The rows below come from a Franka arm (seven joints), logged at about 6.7 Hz.
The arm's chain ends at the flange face. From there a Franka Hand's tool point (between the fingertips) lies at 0.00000 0.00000 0.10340 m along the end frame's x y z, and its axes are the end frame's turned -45 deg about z.
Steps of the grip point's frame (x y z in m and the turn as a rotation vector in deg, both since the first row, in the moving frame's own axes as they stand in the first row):
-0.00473 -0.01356 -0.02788 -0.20 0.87 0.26
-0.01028 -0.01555 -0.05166 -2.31 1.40 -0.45
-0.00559 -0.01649 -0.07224 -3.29 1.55 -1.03
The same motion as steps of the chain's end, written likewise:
-0.01430 -0.00539 -0.02787 0.47 0.76 0.26
-0.02300 -0.00487 -0.05155 -0.64 2.62 -0.45
-0.02180 -0.00987 -0.07203 -1.23 3.42 -1.03

